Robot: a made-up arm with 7 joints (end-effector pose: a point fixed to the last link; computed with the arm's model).
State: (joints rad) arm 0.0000 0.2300 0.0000 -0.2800 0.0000 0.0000 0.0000
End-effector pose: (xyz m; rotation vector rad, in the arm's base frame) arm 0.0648 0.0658 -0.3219 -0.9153 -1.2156 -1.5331
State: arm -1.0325 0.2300 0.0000 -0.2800 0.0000 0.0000 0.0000
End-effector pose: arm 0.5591 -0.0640 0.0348 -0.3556 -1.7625 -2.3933
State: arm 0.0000 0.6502 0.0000 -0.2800 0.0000 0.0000 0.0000
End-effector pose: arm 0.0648 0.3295 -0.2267 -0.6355 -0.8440 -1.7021
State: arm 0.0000 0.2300 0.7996 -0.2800 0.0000 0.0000 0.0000
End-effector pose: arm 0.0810 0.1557 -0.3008 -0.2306 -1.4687 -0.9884
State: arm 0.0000 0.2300 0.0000 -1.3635 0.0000 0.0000 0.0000
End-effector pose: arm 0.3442 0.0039 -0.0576 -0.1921 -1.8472 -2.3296
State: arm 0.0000 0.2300 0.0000 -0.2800 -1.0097 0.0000 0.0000
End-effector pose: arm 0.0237 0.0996 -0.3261 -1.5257 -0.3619 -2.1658
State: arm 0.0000 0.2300 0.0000 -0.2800 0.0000 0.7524 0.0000
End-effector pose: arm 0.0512 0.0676 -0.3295 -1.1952 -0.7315 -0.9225
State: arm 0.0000 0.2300 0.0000 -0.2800 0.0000 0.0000 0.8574
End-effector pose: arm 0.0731 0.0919 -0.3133 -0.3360 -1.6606 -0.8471
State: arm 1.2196 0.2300 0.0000 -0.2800 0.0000 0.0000 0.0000
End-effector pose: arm -0.5794 -0.0465 -0.0134 -1.1816 -0.4900 -0.4754
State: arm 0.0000 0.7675 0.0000 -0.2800 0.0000 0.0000 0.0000
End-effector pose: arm 0.0648 0.3938 -0.1813 -0.5558 -0.7381 -1.7378
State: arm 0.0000 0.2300 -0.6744 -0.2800 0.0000 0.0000 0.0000
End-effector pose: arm 0.0019 0.0182 -0.3330 -1.5005 -0.8375 -1.9148
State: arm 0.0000 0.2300 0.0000 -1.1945 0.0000 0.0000 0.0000
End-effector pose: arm 0.3228 0.0176 -0.1161 -0.3345 -1.7569 -2.2157
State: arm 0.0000 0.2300 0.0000 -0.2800 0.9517 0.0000 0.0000
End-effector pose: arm 0.1106 0.0792 -0.3052 -0.2707 -1.6944 -0.7659
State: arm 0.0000 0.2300 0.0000 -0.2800 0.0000 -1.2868 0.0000
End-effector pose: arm 0.0655 0.0600 -0.2969 -0.0039 -1.9499 -2.4592
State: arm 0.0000 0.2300 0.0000 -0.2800 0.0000 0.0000 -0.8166
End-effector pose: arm 0.0409 0.0563 -0.3312 -1.4184 -0.5538 -2.0644
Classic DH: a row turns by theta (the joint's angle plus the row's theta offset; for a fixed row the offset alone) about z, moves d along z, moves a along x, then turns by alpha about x. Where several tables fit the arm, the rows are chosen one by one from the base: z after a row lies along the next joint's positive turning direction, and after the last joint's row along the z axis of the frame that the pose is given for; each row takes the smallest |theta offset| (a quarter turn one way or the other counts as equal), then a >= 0, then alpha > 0; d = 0 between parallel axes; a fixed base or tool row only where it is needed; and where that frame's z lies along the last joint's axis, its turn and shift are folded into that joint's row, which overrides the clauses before.
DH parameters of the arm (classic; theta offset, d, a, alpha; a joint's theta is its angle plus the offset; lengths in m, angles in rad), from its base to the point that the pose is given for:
base (fixed): 0 0.3195 -0.0224 -1.2217
joint 1: -1.5708 -0.0156 0.0316 -1.5708
joint 2: 1.2217 -0.014 -0.0024 1.5708
joint 3: 1.5708 -0.3012 0.0154 -1.5708
joint 4: 0 -0.0106 -0.0117 1.5708
joint 5: 0 -0.3598 -0.0199 -1.5708
joint 6: 0 -0.0316 -0.0132 1.5708
joint 7: 0 -0.0174 0.0256 -1.5708
tool (fixed): -1.5708 -0.0231 0 0

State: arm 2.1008 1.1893 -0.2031 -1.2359 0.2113 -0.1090 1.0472
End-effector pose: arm -0.4800 0.2654 0.2822 -0.7627 -0.5266 -0.5717
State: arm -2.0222 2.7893 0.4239 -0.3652 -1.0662 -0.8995 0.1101
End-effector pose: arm -0.5424 0.4333 0.3099 1.6534 0.3500 -1.2395
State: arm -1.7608 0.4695 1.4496 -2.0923 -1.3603 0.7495 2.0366
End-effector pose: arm 0.0335 0.3192 0.4516 -1.8656 1.1698 -1.1505
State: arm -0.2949 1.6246 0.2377 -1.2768 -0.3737 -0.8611 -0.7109
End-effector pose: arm 0.3404 0.3922 0.4911 -0.6422 -1.5352 2.1686
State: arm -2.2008 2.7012 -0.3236 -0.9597 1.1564 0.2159 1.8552
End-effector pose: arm -0.4400 0.4139 0.5054 -0.9508 1.0811 -0.1775
